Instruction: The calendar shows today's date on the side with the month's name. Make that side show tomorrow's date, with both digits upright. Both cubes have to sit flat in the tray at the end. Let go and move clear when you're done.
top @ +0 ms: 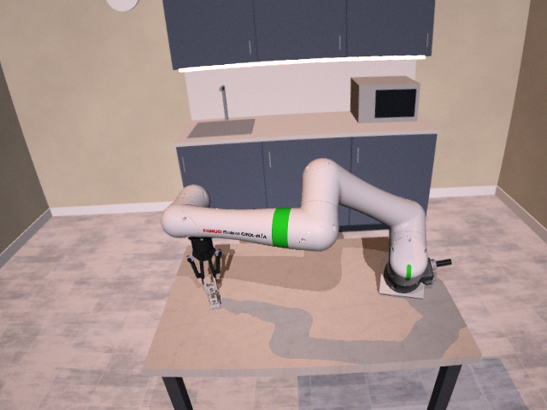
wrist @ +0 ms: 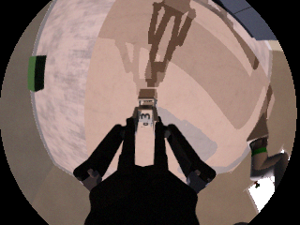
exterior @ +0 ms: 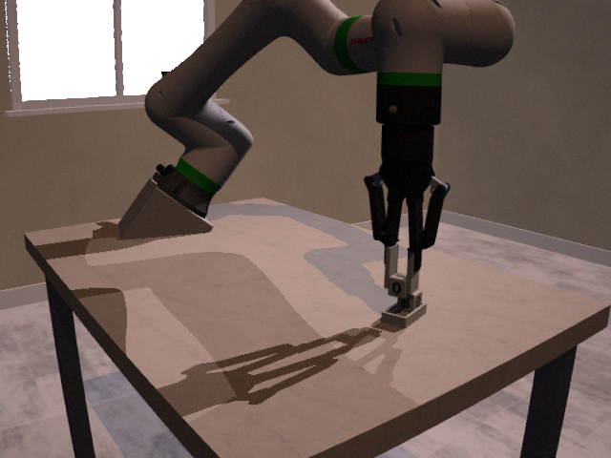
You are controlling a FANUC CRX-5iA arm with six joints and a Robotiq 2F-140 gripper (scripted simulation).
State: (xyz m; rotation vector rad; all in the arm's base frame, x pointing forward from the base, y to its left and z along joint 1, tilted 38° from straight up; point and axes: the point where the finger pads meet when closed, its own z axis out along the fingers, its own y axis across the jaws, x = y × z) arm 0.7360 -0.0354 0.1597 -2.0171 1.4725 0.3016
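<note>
Right now the wooden calendar tray is 1 cm behind my hand, 2 cm to the left of it and 8 cm below it.
</note>
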